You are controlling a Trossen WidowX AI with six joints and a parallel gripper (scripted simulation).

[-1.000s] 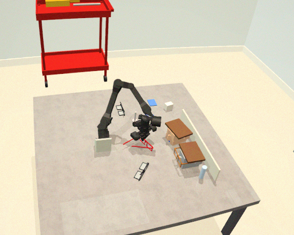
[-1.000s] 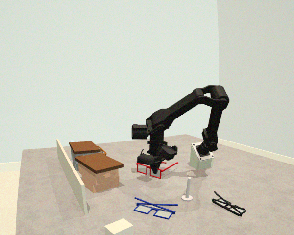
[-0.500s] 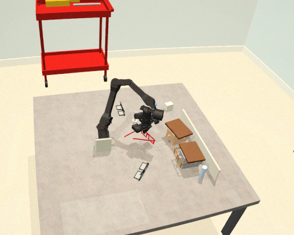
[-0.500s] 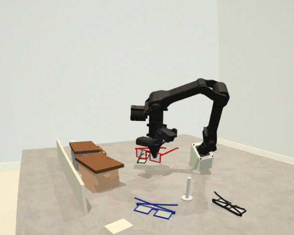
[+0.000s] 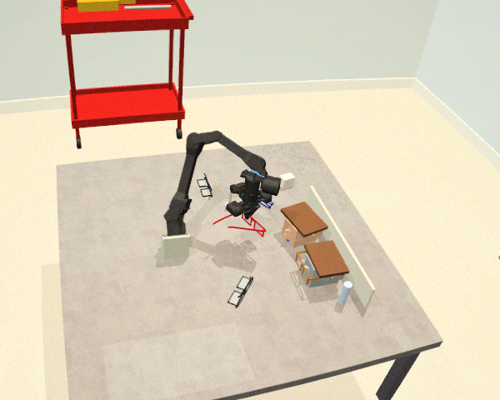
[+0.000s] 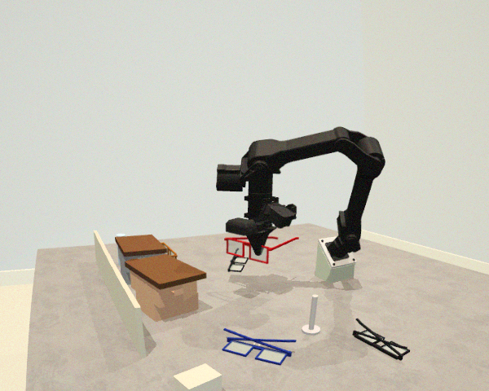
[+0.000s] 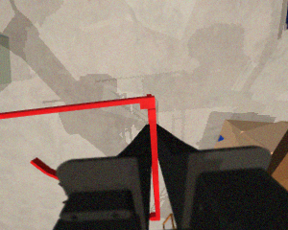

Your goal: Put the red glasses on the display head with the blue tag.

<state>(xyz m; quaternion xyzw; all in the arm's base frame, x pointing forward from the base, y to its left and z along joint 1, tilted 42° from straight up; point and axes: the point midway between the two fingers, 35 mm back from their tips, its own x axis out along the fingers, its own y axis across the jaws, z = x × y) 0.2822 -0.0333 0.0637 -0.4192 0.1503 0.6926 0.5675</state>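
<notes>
Right now the white post is 21 cm to the left of my gripper tip, 9 cm below it and 1 cm behind it. From my gripper tip the other things lie so: skin-coloured display head (21 cm ahead, 6 cm below, 3 cm to the right); then cream cube (32 cm to the left, 29 cm ahead, 9 cm below); then cream board (35 cm ahead, 13 cm to the right, 6 cm below).
</notes>
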